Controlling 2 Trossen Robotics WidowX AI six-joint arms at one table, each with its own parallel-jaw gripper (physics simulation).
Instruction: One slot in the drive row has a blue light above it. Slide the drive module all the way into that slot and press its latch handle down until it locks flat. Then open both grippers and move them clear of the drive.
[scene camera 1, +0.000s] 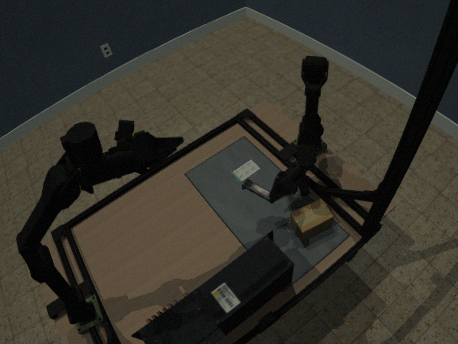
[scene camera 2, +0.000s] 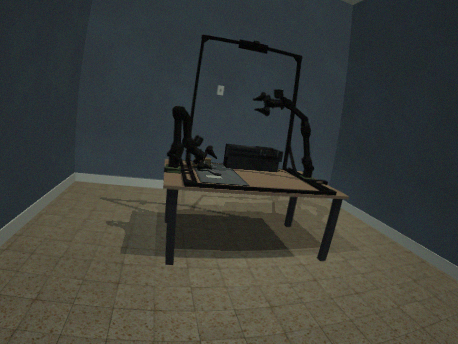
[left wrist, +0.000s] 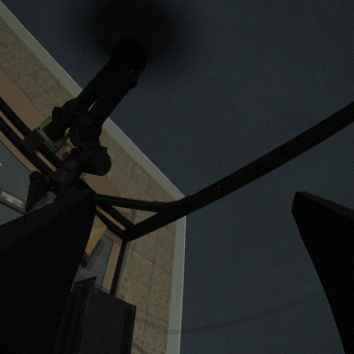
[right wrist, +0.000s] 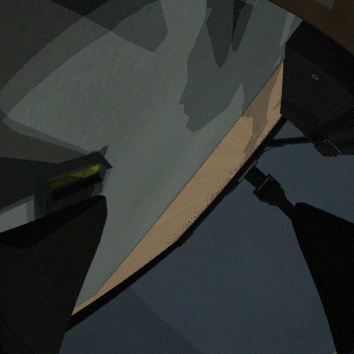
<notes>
My left gripper (scene camera 1: 179, 143) is open and holds nothing. My right gripper (scene camera 1: 269, 199) is open and touches a grey mat (right wrist: 153, 94).
My left gripper shows as well in the left wrist view (left wrist: 198, 201). My right gripper shows as well in the left wrist view (left wrist: 34, 216) and in the right wrist view (right wrist: 204, 209). The grey mat also shows in the left wrist view (left wrist: 95, 263).
</notes>
